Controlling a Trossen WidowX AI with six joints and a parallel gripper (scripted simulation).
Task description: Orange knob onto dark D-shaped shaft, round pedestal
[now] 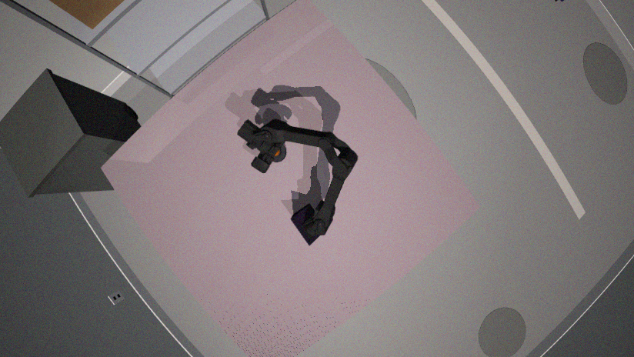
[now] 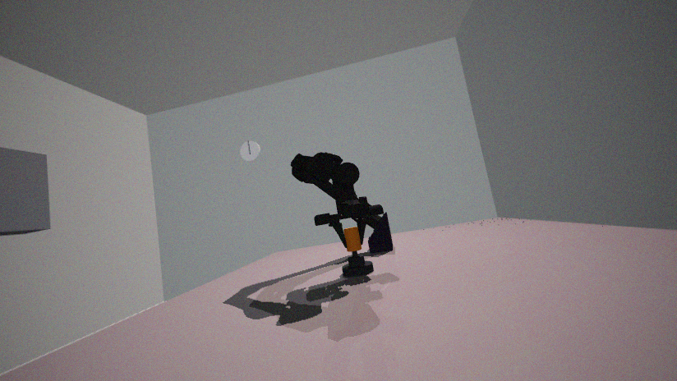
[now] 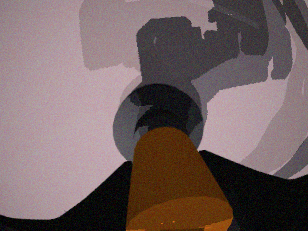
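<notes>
Now: gripper tip 2 cm below the orange knob. Round my gripper tip: round pedestal 4 cm below.
</notes>
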